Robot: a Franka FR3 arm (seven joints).
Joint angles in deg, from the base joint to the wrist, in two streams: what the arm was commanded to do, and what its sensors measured. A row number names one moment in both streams.
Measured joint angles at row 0: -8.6, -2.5, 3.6, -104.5, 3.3, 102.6, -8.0
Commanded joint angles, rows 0 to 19: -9.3, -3.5, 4.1, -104.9, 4.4, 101.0, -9.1; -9.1, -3.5, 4.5, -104.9, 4.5, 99.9, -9.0; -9.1, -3.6, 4.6, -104.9, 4.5, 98.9, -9.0; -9.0, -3.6, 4.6, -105.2, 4.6, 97.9, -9.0; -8.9, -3.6, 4.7, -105.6, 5.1, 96.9, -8.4; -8.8, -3.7, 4.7, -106.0, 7.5, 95.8, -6.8; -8.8, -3.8, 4.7, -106.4, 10.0, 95.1, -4.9; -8.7, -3.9, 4.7, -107.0, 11.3, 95.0, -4.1; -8.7, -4.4, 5.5, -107.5, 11.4, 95.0, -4.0; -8.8, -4.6, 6.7, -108.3, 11.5, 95.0, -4.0; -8.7, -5.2, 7.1, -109.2, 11.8, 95.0, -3.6; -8.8, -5.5, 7.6, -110.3, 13.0, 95.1, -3.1; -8.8, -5.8, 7.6, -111.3, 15.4, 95.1, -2.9; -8.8, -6.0, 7.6, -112.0, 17.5, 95.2, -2.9; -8.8, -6.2, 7.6, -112.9, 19.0, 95.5, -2.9; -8.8, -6.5, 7.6, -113.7, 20.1, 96.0, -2.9; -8.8, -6.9, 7.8, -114.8, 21.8, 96.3, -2.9; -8.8, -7.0, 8.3, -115.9, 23.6, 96.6, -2.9; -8.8, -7.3, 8.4, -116.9, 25.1, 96.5, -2.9; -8.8, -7.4, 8.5, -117.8, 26.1, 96.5, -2.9
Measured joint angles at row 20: -8.5, -4.7, 7.8, -112.9, 22.1, 95.0, -3.3
